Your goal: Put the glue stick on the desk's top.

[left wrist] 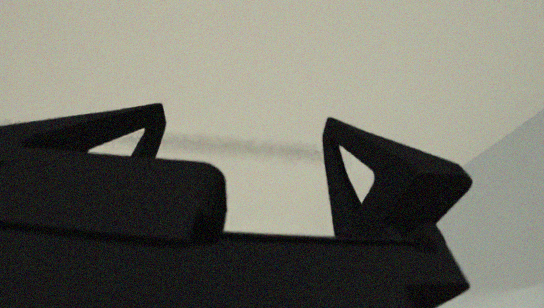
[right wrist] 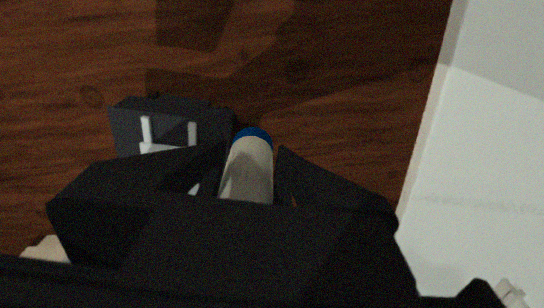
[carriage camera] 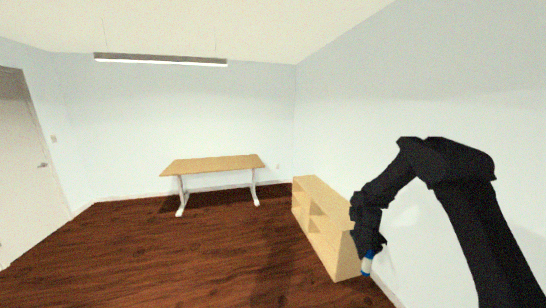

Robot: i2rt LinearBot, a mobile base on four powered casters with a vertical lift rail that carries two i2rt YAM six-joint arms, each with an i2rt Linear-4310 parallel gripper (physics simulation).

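Places are measured from the left arm's base along level axes (x ahead, y left, z up), in metres.
Where they show: left gripper, fingertip midpoint: (left wrist: pixel 245 119); right gripper, fingertip midpoint: (right wrist: pixel 251 152) (carriage camera: pixel 364 258).
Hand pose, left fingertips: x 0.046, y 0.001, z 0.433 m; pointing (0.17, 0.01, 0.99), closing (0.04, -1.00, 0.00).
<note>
After its pixels a point has its place.
The glue stick (carriage camera: pixel 367 264) @[x 0.348, y -0.675, z -0.098 m] (right wrist: pixel 249 170) @[x 0.376, y -0.682, z -0.098 m], white with blue ends, is held between the fingers of my right gripper (carriage camera: pixel 369 253) @[x 0.380, y -0.682, z -0.108 m] (right wrist: pixel 251 152) @[x 0.380, y -0.682, z -0.108 m], which is shut on it. In the carriage camera it hangs down at the lower right, in front of the end of a low wooden shelf unit. The desk (carriage camera: pixel 212 164) @[x 2.519, y 0.625, z -0.486 m], with a light wooden top and white legs, stands away at the far wall, left of the picture's middle. The right gripper is far from it. My left gripper (left wrist: pixel 245 119) @[x 0.046, y 0.001, z 0.433 m] is open, with wall or ceiling showing between its fingers.
The low wooden shelf unit (carriage camera: pixel 345 257) @[x 1.106, y -1.035, z -0.909 m] stands along the right wall, between the desk and my right arm. A door (carriage camera: pixel 27 175) @[x 1.698, y 2.633, z -0.354 m] is at the far left. In the right wrist view, a dark part of the base (right wrist: pixel 172 107) @[x -0.013, y -0.319, z -1.002 m] shows over the brown floor (right wrist: pixel 340 45) @[x 0.331, y -1.038, z -1.206 m], beside a white wall (right wrist: pixel 480 165) @[x 0.041, y -1.628, z -0.766 m].
</note>
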